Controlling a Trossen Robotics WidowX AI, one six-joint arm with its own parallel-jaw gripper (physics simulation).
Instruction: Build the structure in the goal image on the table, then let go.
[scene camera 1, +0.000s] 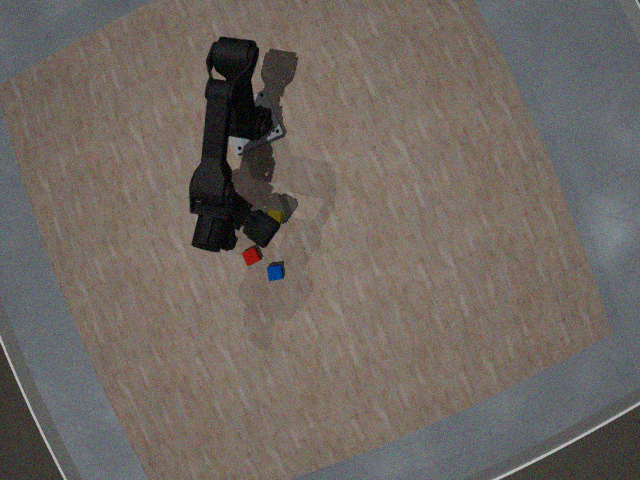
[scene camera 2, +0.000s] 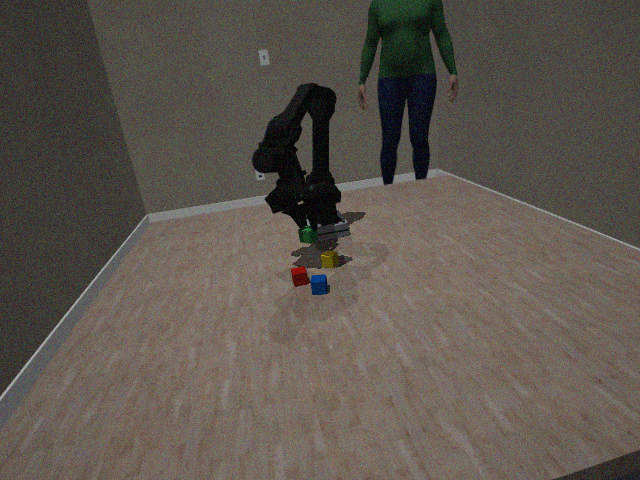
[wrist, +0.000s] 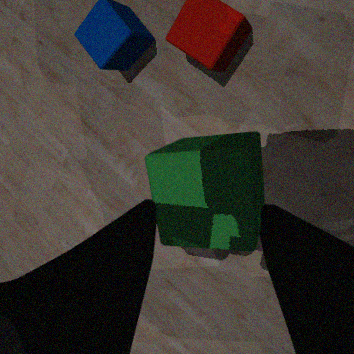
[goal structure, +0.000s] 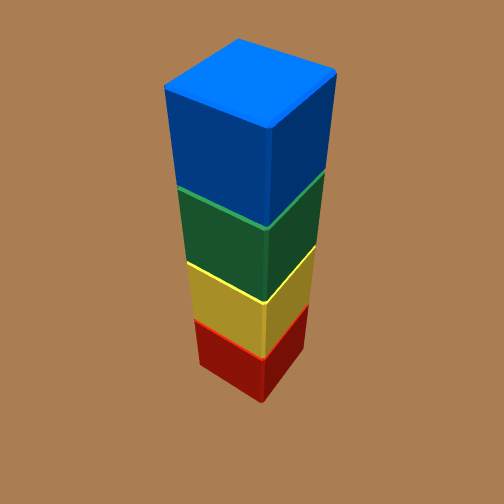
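A green cube (scene camera 2: 308, 235) (wrist: 205, 192) is held between the fingertips of my gripper (scene camera 2: 306, 228) (wrist: 208, 213), which is shut on it and holds it raised above the table. In scene camera 1 the arm hides the green cube and the fingertips. A yellow cube (scene camera 1: 275, 214) (scene camera 2: 329, 259) rests on the table, partly hidden by the arm in scene camera 1. A red cube (scene camera 1: 251, 256) (scene camera 2: 299, 276) (wrist: 209, 31) and a blue cube (scene camera 1: 275, 272) (scene camera 2: 319, 284) (wrist: 111, 36) rest on the table near each other, with a small gap between them.
The wood-patterned table top (scene camera 1: 413, 310) (scene camera 2: 413, 361) lies under the cubes. The arm's grey base plate (scene camera 1: 273, 132) (scene camera 2: 333, 229) is behind the yellow cube in scene camera 2. A person in a green top (scene camera 2: 406, 38) stands at the back.
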